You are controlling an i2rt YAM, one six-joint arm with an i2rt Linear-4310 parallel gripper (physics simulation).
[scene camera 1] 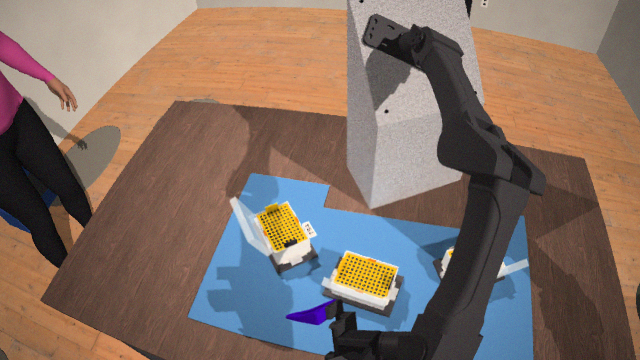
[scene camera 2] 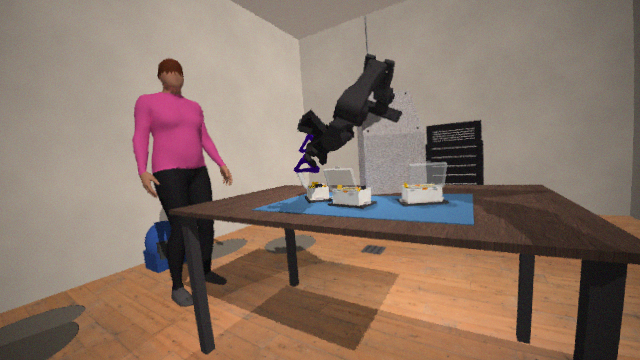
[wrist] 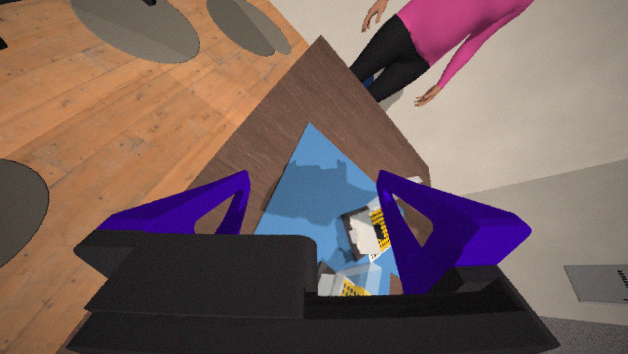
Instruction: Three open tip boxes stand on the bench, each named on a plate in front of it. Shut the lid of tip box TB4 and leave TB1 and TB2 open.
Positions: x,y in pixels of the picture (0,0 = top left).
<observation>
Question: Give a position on a clear lid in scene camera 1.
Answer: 332,285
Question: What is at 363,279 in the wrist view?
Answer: A clear lid.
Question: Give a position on a clear lid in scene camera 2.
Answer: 425,175
</observation>
